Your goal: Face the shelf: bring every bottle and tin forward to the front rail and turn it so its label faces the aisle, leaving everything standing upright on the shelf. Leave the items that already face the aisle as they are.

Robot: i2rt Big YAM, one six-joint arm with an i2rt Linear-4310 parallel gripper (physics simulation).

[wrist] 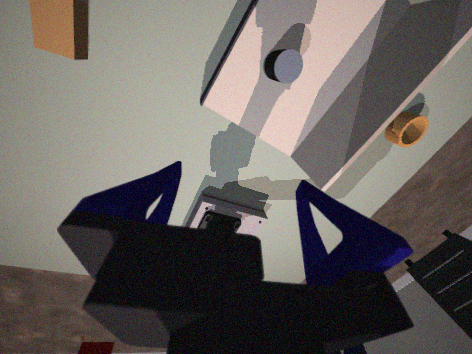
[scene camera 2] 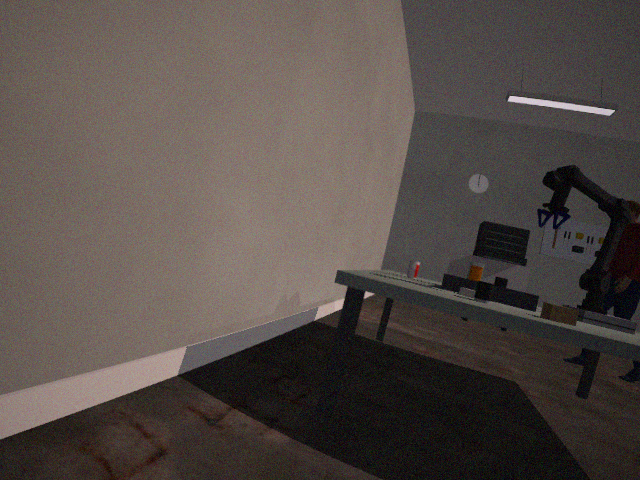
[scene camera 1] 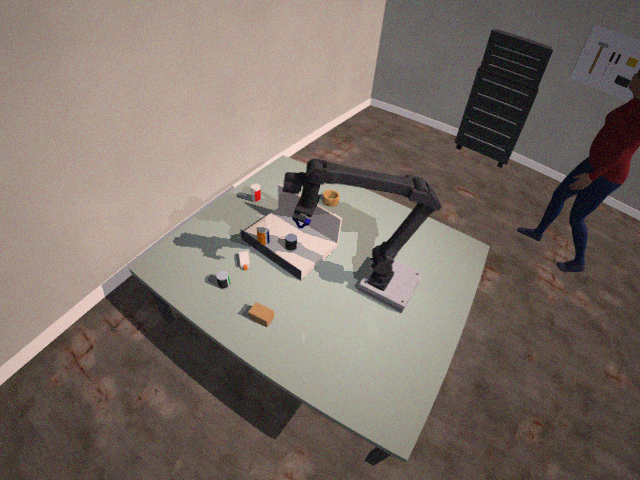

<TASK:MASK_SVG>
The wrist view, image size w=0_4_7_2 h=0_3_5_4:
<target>my gripper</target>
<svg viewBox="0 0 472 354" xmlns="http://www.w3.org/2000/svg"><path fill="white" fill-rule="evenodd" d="M57 228L59 235L90 276L96 280L82 305L82 309L126 345L166 348L166 354L330 354L414 327L396 291L384 274L385 271L413 253L410 245L404 237L333 199L306 180L301 180L295 192L306 284L262 281L264 279L261 241L254 235L167 225L181 180L181 161L176 161L153 174L82 198ZM309 202L342 233L342 241L329 254L316 228ZM161 196L157 206L146 220L149 207Z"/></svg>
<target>brown box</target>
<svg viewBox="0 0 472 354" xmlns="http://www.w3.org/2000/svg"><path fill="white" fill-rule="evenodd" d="M29 0L34 47L73 60L87 60L88 5L79 0Z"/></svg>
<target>tan ring-shaped tin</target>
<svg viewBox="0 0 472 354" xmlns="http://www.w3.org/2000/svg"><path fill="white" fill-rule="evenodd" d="M402 112L386 127L385 138L401 147L410 147L424 136L429 122L424 116Z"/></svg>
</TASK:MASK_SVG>
